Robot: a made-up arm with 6 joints.
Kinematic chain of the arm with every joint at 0, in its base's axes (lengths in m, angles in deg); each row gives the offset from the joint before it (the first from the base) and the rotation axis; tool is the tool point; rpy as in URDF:
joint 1: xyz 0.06 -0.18 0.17 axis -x
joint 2: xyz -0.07 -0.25 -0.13 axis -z
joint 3: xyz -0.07 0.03 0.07 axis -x
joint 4: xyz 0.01 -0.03 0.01 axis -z
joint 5: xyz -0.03 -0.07 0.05 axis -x
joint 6: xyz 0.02 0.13 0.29 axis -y
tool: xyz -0.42 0.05 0.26 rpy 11.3 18 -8.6
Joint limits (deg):
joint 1: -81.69..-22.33
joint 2: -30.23..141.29
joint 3: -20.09..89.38
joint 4: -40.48..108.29
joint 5: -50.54..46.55
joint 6: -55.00..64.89
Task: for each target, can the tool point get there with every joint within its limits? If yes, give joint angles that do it. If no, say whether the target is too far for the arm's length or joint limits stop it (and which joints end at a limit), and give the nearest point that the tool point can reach.
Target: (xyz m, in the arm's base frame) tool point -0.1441 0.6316 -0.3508
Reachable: no: joint limits stop it (at a limit: joint 3, joint 5) | nearest point -0.1221 0.4045 -0.2051 | short by 0.271 m
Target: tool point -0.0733 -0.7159 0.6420
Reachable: yes | joints -45.90 5.62 -10.57 59.36 3.94 -20.64
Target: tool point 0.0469 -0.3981 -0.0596
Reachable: no: joint limits stop it (at a limit: joint 1, joint 3, joint 4, joint 5, joint 6) | nearest point 0.3012 -0.4838 -0.0864 | short by 0.270 m
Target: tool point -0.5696 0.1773 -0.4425
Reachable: no: joint limits stop it (at a limit: joint 2, joint 3, joint 5) | nearest point -0.5169 0.1246 -0.3522 | short by 0.117 m
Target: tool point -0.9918 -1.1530 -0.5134
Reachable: no: too far | nearest point -0.6145 -0.8707 -0.3151 | short by 0.511 m
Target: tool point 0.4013 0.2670 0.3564
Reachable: yes | joints -53.63 47.55 75.66 73.71 -14.46 -2.21
